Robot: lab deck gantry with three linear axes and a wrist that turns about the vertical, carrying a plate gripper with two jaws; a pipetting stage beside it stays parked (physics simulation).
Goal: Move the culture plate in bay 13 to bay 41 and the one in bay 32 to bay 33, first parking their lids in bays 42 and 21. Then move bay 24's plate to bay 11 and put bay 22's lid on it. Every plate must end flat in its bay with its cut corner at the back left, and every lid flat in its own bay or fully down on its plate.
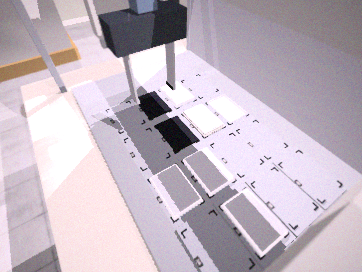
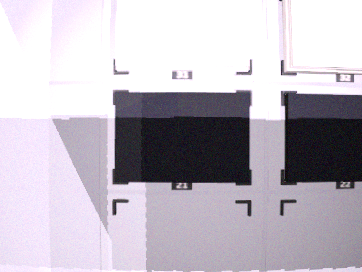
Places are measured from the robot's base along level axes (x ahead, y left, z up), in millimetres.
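Pixels of known places: gripper, fingertip midpoint: (image 1: 154, 93); robot's base, link origin: (image 1: 106, 110).
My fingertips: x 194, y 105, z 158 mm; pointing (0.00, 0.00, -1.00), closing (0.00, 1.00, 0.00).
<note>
Ahead of a thing's pixels: the offset from my fingertips to its top centre. "*": to the spot under its first point.
My gripper (image 1: 152, 96) hangs at the far end of the deck over bay 21. Its two long fingers stand wide apart with no piece seen between them. Flat black pieces lie in bay 21 {* 105 mm back, 45 mm left, 150 mm down} (image 1: 155, 107) (image 2: 182, 150) and bay 22 {* 47 mm ahead, 37 mm left, 150 mm down} (image 1: 176, 135) (image 2: 325, 150); I cannot tell whether they are lids. A white plate {34 mm ahead, 152 mm left, 144 mm down} (image 1: 204, 117) (image 2: 325, 35) lies in bay 32; glare hides whether it is lidded. A flat white piece {34 mm ahead, 259 mm left, 150 mm down} (image 1: 227, 109) lies in bay 42. Grey plates with white rims lie in bay 13 {* 205 mm ahead, 59 mm right, 144 mm down} (image 1: 177, 189) and bay 24 {* 369 mm ahead, 39 mm left, 129 mm down} (image 1: 254, 221).
Another white-rimmed grey plate {198 mm ahead, 45 mm left, 144 mm down} (image 1: 207, 171) lies in bay 23, close beside bay 13's plate. A bright white piece {130 mm back, 152 mm left, 144 mm down} (image 1: 180, 96) shows in bay 31 behind the bay 21 piece. Strong glare washes out the back rows, and shadow covers much of the front rows.
</note>
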